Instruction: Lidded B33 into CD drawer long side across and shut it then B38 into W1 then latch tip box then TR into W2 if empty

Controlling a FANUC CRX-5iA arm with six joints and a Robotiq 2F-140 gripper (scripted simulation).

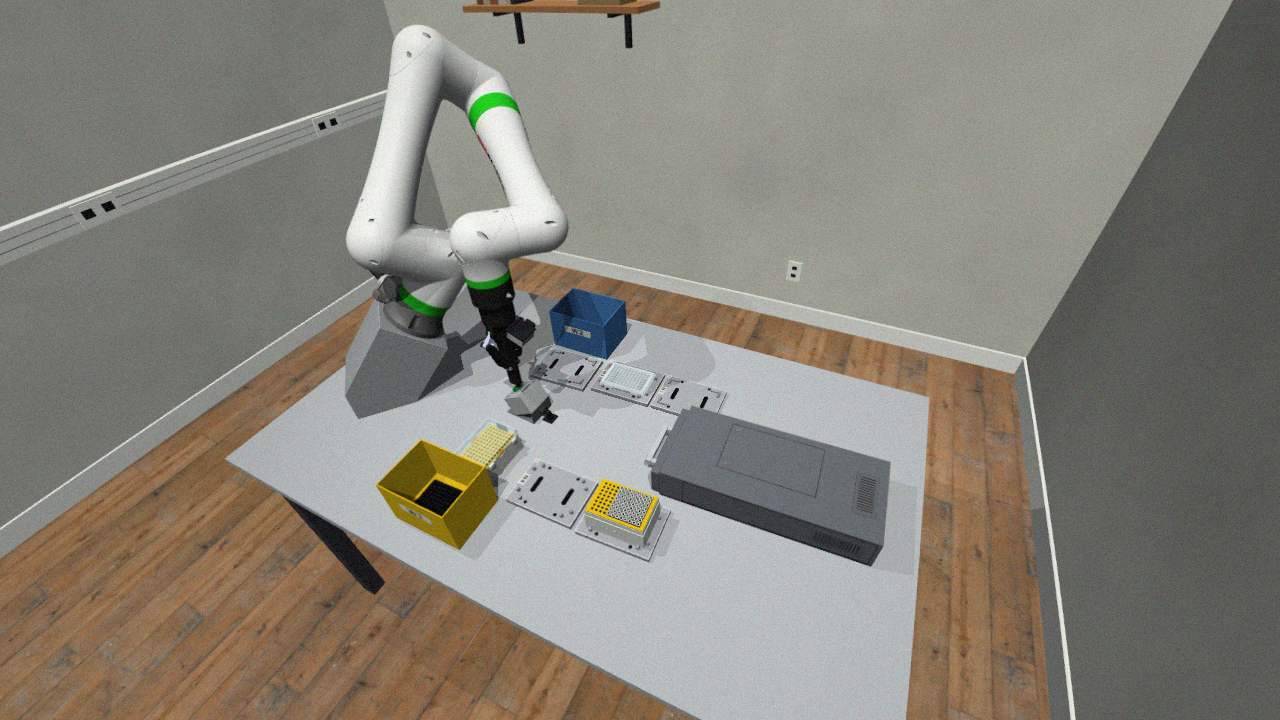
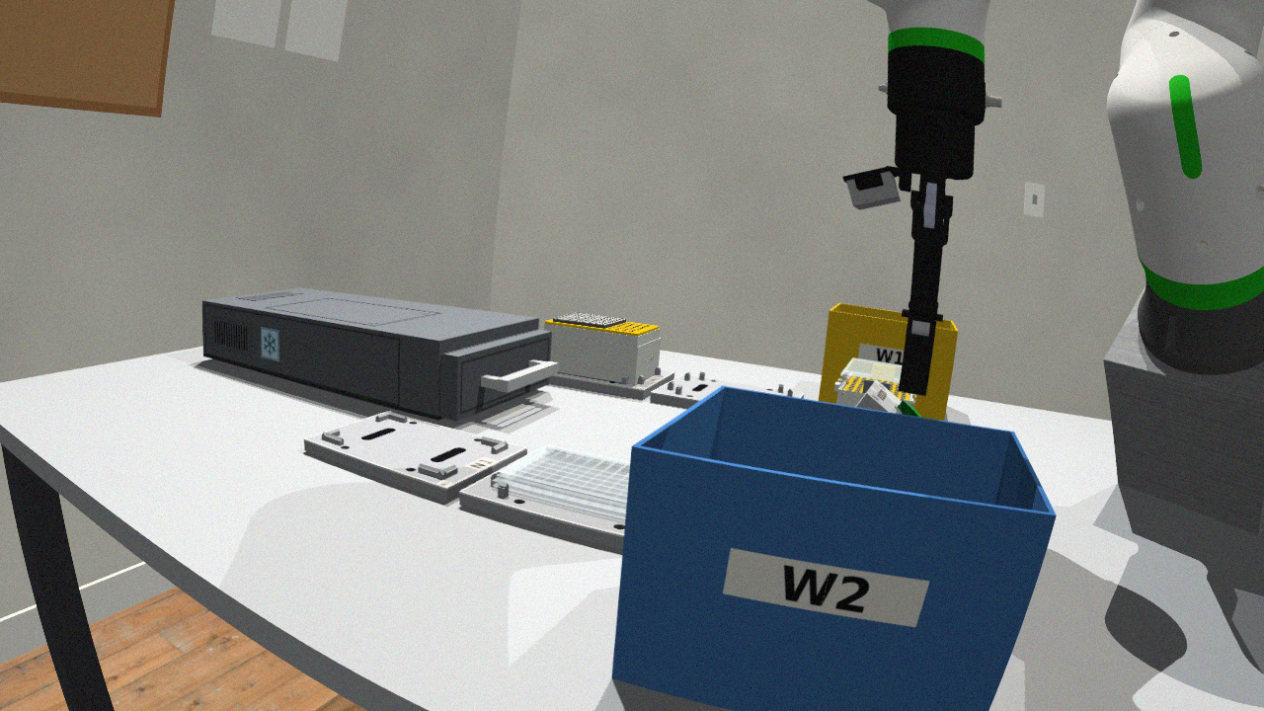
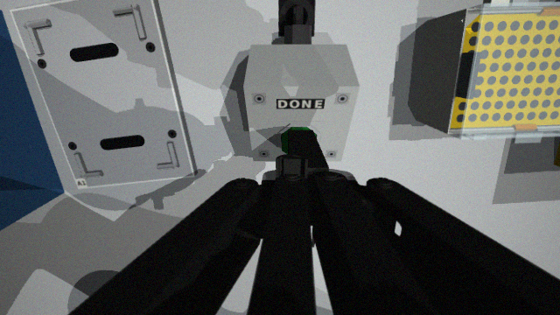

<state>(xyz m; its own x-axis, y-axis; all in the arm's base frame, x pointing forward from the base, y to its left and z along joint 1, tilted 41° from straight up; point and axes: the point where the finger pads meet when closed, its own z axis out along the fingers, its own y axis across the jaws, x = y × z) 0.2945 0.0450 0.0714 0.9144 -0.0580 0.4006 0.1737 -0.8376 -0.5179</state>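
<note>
My hand is 20 mm short of the DONE key box and 60 mm above it. Round my hand: yellow bin W1 (110 mm ahead, 300 mm to the right, 80 mm below); then clear plate (160 mm ahead, 230 mm to the left, 100 mm below); then blue bin W2 (50 mm behind, 310 mm to the left, 80 mm below).
</note>
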